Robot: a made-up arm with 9 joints.
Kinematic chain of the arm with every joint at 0, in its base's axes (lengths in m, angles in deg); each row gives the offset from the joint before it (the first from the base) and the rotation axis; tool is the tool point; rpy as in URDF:
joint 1: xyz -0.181 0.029 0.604 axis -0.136 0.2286 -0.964
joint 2: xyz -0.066 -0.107 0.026 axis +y
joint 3: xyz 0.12 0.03 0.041 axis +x
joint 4: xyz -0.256 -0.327 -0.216 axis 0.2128 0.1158 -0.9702
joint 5: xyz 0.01 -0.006 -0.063 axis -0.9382 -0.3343 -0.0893
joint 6: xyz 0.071 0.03 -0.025 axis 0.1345 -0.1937 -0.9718
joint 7: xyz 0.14 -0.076 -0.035 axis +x
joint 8: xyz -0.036 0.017 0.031 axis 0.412 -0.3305 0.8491
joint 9: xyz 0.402 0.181 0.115 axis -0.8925 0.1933 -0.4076
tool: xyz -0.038 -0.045 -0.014 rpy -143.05 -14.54 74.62
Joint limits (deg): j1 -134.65..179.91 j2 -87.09..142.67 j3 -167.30..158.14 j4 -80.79..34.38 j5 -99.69..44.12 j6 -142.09..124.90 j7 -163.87..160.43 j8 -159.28..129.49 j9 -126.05..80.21
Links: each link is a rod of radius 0.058 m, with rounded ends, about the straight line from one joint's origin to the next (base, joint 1, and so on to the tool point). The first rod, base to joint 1, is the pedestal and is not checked.
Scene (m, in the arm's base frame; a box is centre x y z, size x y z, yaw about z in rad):
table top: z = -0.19
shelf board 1: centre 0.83 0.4 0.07 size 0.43 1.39 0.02 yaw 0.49
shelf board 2: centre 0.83 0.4 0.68 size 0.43 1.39 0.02 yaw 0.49
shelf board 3: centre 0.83 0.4 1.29 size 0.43 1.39 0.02 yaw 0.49
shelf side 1: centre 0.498 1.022 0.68 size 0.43 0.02 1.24 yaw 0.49
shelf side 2: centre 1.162 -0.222 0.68 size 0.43 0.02 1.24 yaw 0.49
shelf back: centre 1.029 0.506 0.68 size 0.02 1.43 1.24 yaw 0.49
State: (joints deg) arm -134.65 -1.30 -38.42 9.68 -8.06 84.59 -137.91 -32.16 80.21
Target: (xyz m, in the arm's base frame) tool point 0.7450 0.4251 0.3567
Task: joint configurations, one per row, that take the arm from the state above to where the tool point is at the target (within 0.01 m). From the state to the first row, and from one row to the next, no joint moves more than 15 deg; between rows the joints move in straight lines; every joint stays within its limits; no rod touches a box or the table.
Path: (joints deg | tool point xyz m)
1: -127.49 -1.15 -32.90 0.60 -1.94 79.46 -137.46 -42.45 78.07 | 0.6102 0.4056 1.0299
2: -120.33 -1.01 -27.38 -8.48 4.18 74.34 -137.02 -52.74 75.94 | 0.5015 0.3531 1.0296
3: -113.17 -0.86 -21.87 -17.56 10.30 69.21 -136.57 -63.03 73.80 | 0.3741 0.2931 0.9974
4: -106.10 4.55 -10.83 -18.32 3.81 68.57 -138.02 -61.18 72.96 | 0.4527 0.3476 0.8131
5: -99.03 9.96 0.20 -19.08 -2.68 67.93 -139.47 -59.33 72.12 | 0.4952 0.3418 0.5904
6: -91.96 15.36 11.24 -19.84 -9.17 67.29 -140.92 -57.48 71.28 | 0.4778 0.2826 0.3567
7: -102.88 9.76 2.50 -6.64 -12.77 75.74 -140.97 -45.71 74.26 | 0.6386 0.3231 0.3694
8: -113.80 4.15 -6.25 6.55 -16.37 84.18 -141.03 -33.95 77.23 | 0.7333 0.3636 0.3772
9: -124.72 -1.45 -14.99 19.75 -19.98 92.63 -141.08 -22.18 80.21 | 0.7450 0.4250 0.3566

